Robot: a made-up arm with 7 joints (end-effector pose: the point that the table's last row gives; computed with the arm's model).
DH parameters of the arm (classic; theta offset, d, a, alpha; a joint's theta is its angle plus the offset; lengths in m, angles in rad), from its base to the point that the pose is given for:
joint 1: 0 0.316 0 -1.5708
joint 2: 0 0 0 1.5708
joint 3: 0 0.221 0.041 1.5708
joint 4: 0 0 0.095 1.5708
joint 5: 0 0.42 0 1.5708
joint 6: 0 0 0.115 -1.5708
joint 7: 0 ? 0 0
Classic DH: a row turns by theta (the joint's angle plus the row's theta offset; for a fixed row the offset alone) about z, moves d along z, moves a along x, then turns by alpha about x.
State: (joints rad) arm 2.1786 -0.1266 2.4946 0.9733 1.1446 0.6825 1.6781
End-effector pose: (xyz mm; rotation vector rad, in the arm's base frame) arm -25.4 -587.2 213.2 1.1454 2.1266 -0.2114
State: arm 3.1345 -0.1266 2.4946 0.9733 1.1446 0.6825 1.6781
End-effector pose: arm 465.0 -359.5 213.2 0.0390 2.4171 0.2303
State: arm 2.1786 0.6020 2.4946 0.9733 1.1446 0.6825 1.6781
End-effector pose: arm -54.1 -546.0 550.6 0.7514 1.5428 -0.5199
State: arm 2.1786 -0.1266 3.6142 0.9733 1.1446 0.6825 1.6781
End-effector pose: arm 521.0 -269.6 206.7 -0.1023 2.3435 0.4401
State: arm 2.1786 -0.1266 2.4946 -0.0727 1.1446 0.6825 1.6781
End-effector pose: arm -28.9 -49.3 -81.0 1.7506 2.1616 0.9857
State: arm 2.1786 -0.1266 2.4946 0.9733 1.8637 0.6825 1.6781
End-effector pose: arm -25.2 -588.8 215.1 1.4532 1.3595 -0.1394
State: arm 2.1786 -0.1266 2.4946 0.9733 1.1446 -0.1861 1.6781
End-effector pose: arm -148.9 -572.5 309.2 1.5466 1.9747 -1.2432
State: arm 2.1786 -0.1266 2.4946 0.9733 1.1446 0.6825 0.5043
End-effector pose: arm -25.4 -587.2 213.2 -0.2358 2.5330 -0.7152
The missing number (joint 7, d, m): 0.147
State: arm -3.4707 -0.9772 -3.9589 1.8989 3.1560 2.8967 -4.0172
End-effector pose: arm 461.0 -353.1 481.3 -0.9333 0.6639 1.5285
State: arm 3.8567 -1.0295 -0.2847 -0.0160 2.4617 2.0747 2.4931
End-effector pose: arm -241.9 -256.1 447.9 0.2957 0.1740 0.2697
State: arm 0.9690 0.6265 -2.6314 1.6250 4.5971 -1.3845 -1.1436
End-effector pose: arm 260.7 -193.9 713.6 0.1293 1.8601 -0.4648
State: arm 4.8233 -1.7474 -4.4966 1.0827 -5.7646 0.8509 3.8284
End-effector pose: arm 586.4 34.8 172.9 0.4892 2.0340 -1.3696
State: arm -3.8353 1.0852 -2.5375 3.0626 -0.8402 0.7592 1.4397
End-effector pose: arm -565.8 460.7 715.0 0.3551 -0.2091 -2.5556
